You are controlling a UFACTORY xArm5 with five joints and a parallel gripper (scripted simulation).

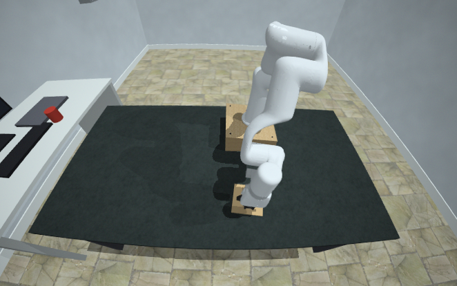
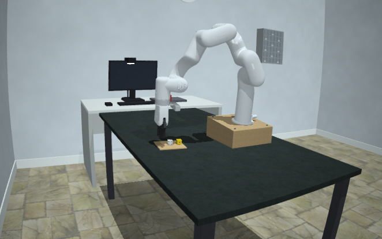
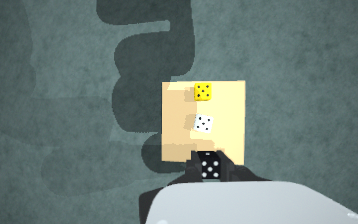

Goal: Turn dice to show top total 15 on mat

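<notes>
Right now the white die is 50 mm behind my hand, 10 mm to the left of it and 50 mm below it. The rest, counted from my hand: black die: 10 mm below; tan mat: 50 mm behind, 10 mm to the left, 70 mm below; yellow die: 100 mm behind, 20 mm to the left, 50 mm below.
</notes>
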